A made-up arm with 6 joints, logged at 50 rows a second.
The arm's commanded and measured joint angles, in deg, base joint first. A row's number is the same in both.
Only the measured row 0 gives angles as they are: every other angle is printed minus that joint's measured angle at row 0.
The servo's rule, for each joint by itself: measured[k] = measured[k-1] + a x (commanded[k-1-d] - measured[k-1]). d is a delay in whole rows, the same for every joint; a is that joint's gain. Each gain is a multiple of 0.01, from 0.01 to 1. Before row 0 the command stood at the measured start. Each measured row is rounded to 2 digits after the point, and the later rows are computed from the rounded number. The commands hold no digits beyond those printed.
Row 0, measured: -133.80, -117.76, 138.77, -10.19, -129.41, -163.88
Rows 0 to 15, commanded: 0.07, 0.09, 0.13, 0.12, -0.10, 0.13; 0.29, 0.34, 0.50, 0.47, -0.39, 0.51; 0.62, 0.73, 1.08, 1.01, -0.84, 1.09; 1.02, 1.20, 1.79, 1.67, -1.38, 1.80; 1.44, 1.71, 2.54, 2.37, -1.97, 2.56; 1.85, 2.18, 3.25, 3.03, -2.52, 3.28; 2.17, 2.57, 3.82, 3.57, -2.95, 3.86; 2.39, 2.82, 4.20, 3.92, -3.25, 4.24; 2.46, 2.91, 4.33, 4.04, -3.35, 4.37; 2.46, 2.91, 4.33, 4.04, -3.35, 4.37; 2.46, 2.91, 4.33, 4.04, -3.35, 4.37; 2.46, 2.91, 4.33, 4.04, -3.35, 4.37; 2.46, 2.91, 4.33, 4.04, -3.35, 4.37; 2.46, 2.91, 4.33, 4.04, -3.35, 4.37; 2.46, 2.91, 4.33, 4.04, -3.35, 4.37; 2.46, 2.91, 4.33, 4.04, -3.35, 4.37
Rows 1 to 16, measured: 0.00, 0.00, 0.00, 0.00, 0.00, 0.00; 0.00, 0.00, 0.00, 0.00, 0.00, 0.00; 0.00, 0.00, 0.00, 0.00, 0.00, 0.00; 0.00, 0.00, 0.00, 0.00, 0.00, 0.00; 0.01, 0.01, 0.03, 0.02, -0.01, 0.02; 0.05, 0.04, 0.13, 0.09, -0.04, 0.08; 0.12, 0.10, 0.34, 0.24, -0.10, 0.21; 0.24, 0.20, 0.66, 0.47, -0.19, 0.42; 0.40, 0.34, 1.07, 0.77, -0.31, 0.70; 0.59, 0.51, 1.55, 1.13, -0.46, 1.04; 0.80, 0.70, 2.05, 1.52, -0.63, 1.41; 1.01, 0.89, 2.52, 1.90, -0.81, 1.78; 1.20, 1.07, 2.92, 2.24, -0.99, 2.12; 1.36, 1.24, 3.23, 2.53, -1.16, 2.41; 1.50, 1.39, 3.47, 2.77, -1.31, 2.66; 1.62, 1.53, 3.66, 2.97, -1.45, 2.88
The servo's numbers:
d 4
a 0.13 0.09 0.22 0.16 0.07 0.13

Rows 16 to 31, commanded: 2.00, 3.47, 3.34, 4.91, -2.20, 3.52; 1.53, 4.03, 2.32, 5.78, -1.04, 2.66; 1.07, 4.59, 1.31, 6.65, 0.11, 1.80; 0.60, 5.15, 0.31, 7.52, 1.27, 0.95; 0.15, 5.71, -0.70, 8.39, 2.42, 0.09; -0.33, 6.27, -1.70, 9.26, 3.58, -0.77; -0.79, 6.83, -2.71, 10.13, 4.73, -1.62; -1.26, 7.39, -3.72, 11.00, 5.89, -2.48; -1.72, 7.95, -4.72, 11.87, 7.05, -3.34; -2.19, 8.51, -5.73, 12.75, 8.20, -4.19; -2.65, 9.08, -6.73, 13.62, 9.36, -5.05; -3.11, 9.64, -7.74, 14.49, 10.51, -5.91; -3.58, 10.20, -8.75, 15.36, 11.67, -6.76; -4.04, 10.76, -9.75, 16.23, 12.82, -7.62; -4.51, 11.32, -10.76, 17.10, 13.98, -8.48; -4.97, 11.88, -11.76, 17.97, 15.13, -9.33
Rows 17 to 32, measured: 1.73, 1.65, 3.81, 3.14, -1.58, 3.07; 1.82, 1.76, 3.92, 3.28, -1.70, 3.24; 1.90, 1.86, 4.01, 3.40, -1.82, 3.39; 1.97, 1.95, 4.08, 3.50, -1.93, 3.52; 1.97, 2.09, 3.92, 3.73, -1.95, 3.52; 1.91, 2.26, 3.57, 4.06, -1.89, 3.41; 1.80, 2.47, 3.07, 4.47, -1.75, 3.20; 1.64, 2.71, 2.46, 4.96, -1.54, 2.91; 1.45, 2.98, 1.76, 5.51, -1.26, 2.54; 1.22, 3.28, 1.00, 6.11, -0.92, 2.11; 0.96, 3.60, 0.18, 6.75, -0.52, 1.63; 0.67, 3.94, -0.68, 7.43, -0.07, 1.10; 0.36, 4.30, -1.57, 8.14, 0.43, 0.52; 0.03, 4.68, -2.49, 8.88, 0.97, -0.09; -0.32, 5.08, -3.42, 9.64, 1.56, -0.73; -0.68, 5.49, -4.37, 10.42, 2.19, -1.40
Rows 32 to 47, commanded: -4.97, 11.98, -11.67, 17.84, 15.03, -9.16; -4.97, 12.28, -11.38, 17.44, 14.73, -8.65; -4.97, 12.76, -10.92, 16.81, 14.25, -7.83; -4.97, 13.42, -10.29, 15.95, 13.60, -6.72; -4.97, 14.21, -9.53, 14.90, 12.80, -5.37; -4.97, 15.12, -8.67, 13.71, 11.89, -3.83; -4.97, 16.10, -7.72, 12.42, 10.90, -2.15; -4.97, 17.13, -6.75, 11.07, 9.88, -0.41; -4.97, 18.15, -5.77, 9.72, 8.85, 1.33; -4.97, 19.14, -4.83, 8.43, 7.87, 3.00; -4.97, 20.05, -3.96, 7.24, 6.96, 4.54; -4.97, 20.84, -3.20, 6.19, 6.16, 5.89; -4.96, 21.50, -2.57, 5.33, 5.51, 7.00; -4.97, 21.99, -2.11, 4.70, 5.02, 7.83; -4.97, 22.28, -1.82, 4.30, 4.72, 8.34; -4.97, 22.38, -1.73, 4.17, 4.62, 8.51
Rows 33 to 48, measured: -1.06, 5.91, -5.33, 11.21, 2.85, -2.10; -1.45, 6.35, -6.30, 12.01, 3.55, -2.82; -1.85, 6.80, -7.28, 12.82, 4.28, -3.56; -2.26, 7.26, -8.27, 13.64, 5.04, -4.31; -2.61, 7.68, -9.02, 14.31, 5.74, -4.94; -2.92, 8.09, -9.54, 14.81, 6.37, -5.42; -3.19, 8.51, -9.84, 15.13, 6.92, -5.73; -3.42, 8.95, -9.94, 15.26, 7.39, -5.86; -3.62, 9.42, -9.85, 15.20, 7.77, -5.80; -3.80, 9.93, -9.59, 14.96, 8.06, -5.54; -3.95, 10.49, -9.18, 14.55, 8.26, -5.10; -4.08, 11.09, -8.65, 13.99, 8.37, -4.49; -4.20, 11.73, -8.02, 13.31, 8.40, -3.73; -4.30, 12.40, -7.32, 12.53, 8.36, -2.86; -4.39, 13.09, -6.58, 11.68, 8.26, -1.90; -4.47, 13.79, -5.84, 10.80, 8.11, -0.89
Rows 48 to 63, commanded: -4.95, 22.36, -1.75, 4.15, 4.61, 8.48; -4.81, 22.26, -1.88, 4.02, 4.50, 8.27; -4.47, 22.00, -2.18, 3.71, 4.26, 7.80; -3.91, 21.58, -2.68, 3.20, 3.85, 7.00; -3.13, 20.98, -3.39, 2.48, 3.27, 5.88; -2.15, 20.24, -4.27, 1.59, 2.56, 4.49; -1.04, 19.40, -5.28, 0.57, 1.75, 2.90; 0.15, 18.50, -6.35, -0.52, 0.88, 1.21; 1.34, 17.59, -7.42, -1.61, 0.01, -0.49; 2.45, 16.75, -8.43, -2.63, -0.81, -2.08; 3.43, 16.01, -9.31, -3.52, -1.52, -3.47; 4.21, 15.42, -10.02, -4.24, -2.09, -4.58; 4.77, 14.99, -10.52, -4.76, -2.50, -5.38; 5.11, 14.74, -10.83, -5.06, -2.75, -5.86; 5.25, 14.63, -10.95, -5.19, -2.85, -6.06; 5.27, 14.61, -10.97, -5.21, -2.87, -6.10
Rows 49 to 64, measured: -4.53, 14.48, -5.12, 9.92, 7.93, 0.14; -4.59, 15.16, -4.46, 9.08, 7.73, 1.14; -4.64, 15.80, -3.88, 8.32, 7.52, 2.08; -4.68, 16.39, -3.41, 7.66, 7.32, 2.92; -4.72, 16.93, -3.04, 7.10, 7.13, 3.64; -4.73, 17.41, -2.78, 6.61, 6.95, 4.24; -4.70, 17.82, -2.65, 6.15, 6.76, 4.70; -4.60, 18.16, -2.66, 5.68, 6.56, 5.00; -4.41, 18.41, -2.82, 5.17, 6.33, 5.11; -4.12, 18.57, -3.14, 4.60, 6.07, 5.03; -3.72, 18.64, -3.61, 3.96, 5.77, 4.75; -3.22, 18.63, -4.21, 3.24, 5.43, 4.29; -2.63, 18.54, -4.92, 2.46, 5.05, 3.67; -1.97, 18.38, -5.69, 1.65, 4.64, 2.92; -1.27, 18.17, -6.49, 0.82, 4.21, 2.09; -0.56, 17.92, -7.27, 0.01, 3.77, 1.22
